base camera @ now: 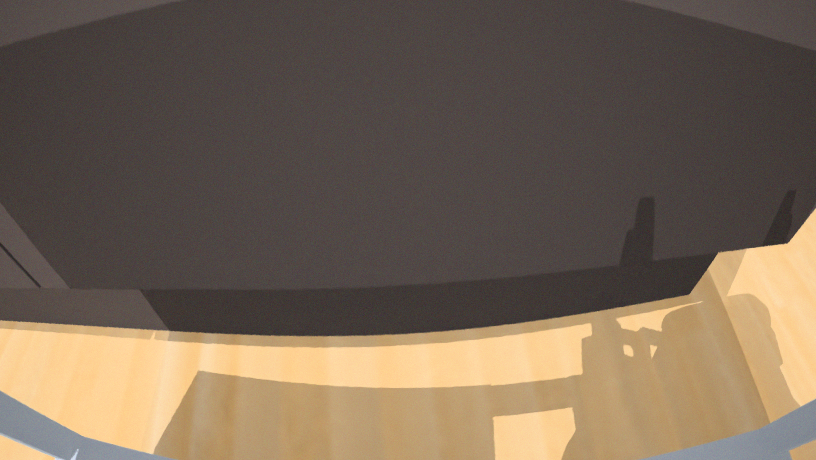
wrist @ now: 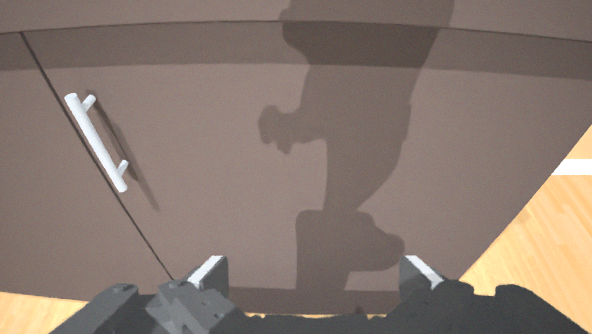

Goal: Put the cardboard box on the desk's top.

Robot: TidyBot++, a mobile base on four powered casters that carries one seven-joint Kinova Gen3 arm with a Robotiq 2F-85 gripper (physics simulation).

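Places are measured from the arm's base along level axes (x ahead, y left, z up), in millimetres.
Where they show: gripper, between the fingertips: point(wrist: 313, 275).
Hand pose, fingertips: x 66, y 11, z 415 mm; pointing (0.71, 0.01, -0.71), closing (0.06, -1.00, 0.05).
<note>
After its pixels a point has its place.
My gripper point(wrist: 313, 275) @[x 66, y 11, z 415 mm] is open, its two fingers wide apart at the bottom of the wrist view, with no object between them. It is in front of the lower part of a dark brown cabinet front point(wrist: 225, 165) @[x 253, y 119, z 293 mm] point(base camera: 365, 160) @[x 259, y 24, z -159 mm]. The cardboard box does not show in either view. The desk's top cannot be made out in either view.
The cabinet front fills most of the base camera view, close to the base. A white bar handle point(wrist: 95, 142) @[x 214, y 242, z 356 mm] sticks out at the left. Wooden floor point(base camera: 91, 371) @[x 239, y 351, z -396 mm] point(wrist: 540, 250) @[x 573, y -859, z -397 mm] lies below the cabinet and at its right. A white strip point(wrist: 575, 167) @[x 986, y -1211, z -347 mm] shows at the right.
</note>
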